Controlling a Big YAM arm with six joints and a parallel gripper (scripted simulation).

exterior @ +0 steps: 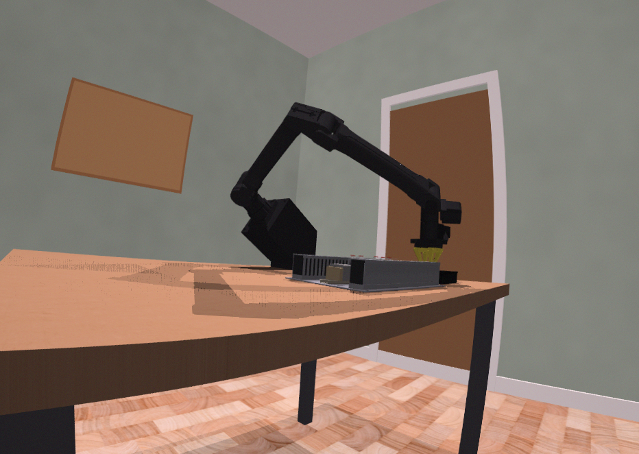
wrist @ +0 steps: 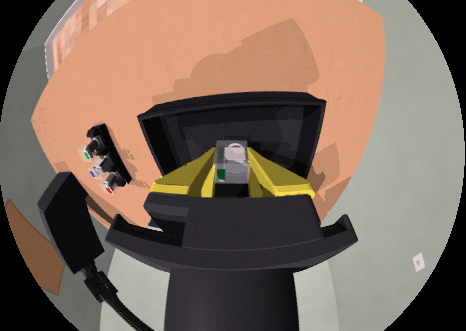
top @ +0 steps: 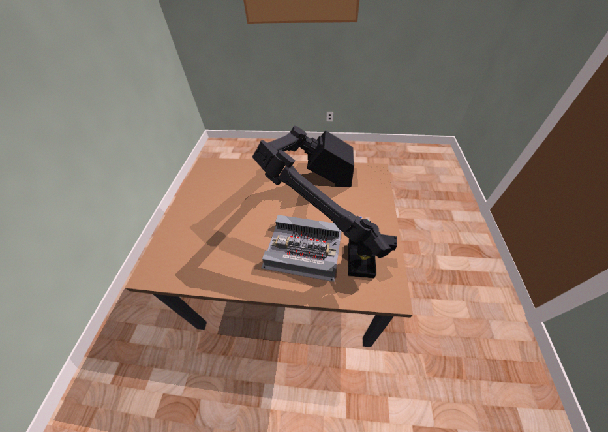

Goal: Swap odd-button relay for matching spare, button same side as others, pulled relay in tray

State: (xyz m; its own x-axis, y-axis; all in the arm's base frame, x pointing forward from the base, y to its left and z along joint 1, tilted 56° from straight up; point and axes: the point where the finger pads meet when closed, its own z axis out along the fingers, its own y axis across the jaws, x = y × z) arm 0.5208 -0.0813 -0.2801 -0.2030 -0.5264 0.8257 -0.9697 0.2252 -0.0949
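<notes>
Now: the black tray 20 mm below my hand and 10 mm to the right of it. The rest, counted from my hand: grey relay panel: 260 mm to the right, 70 mm behind, 40 mm below.
</notes>
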